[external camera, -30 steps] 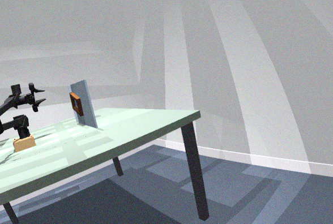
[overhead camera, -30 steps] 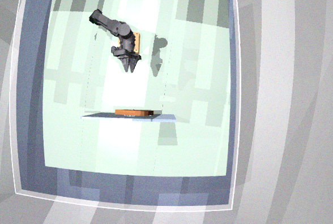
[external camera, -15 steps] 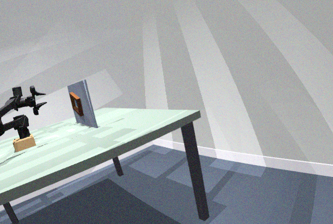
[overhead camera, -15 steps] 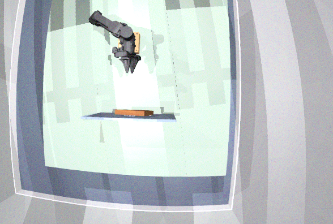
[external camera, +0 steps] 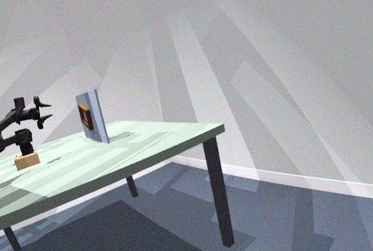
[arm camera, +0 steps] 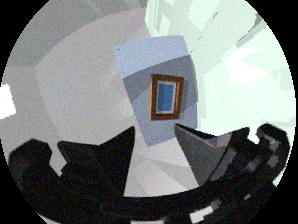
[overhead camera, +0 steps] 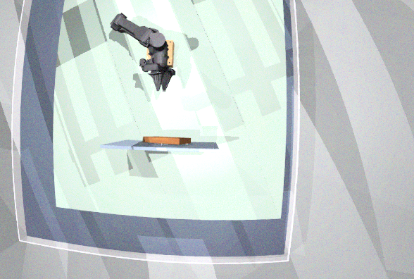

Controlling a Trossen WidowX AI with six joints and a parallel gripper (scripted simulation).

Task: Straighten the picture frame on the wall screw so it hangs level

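Now: gripper tip 21 cm short of the picture frame, 9 cm above it and 1 cm to the left of it. Round my gripper tip: wall panel: 22 cm ahead, 10 cm below, 2 cm to the right.
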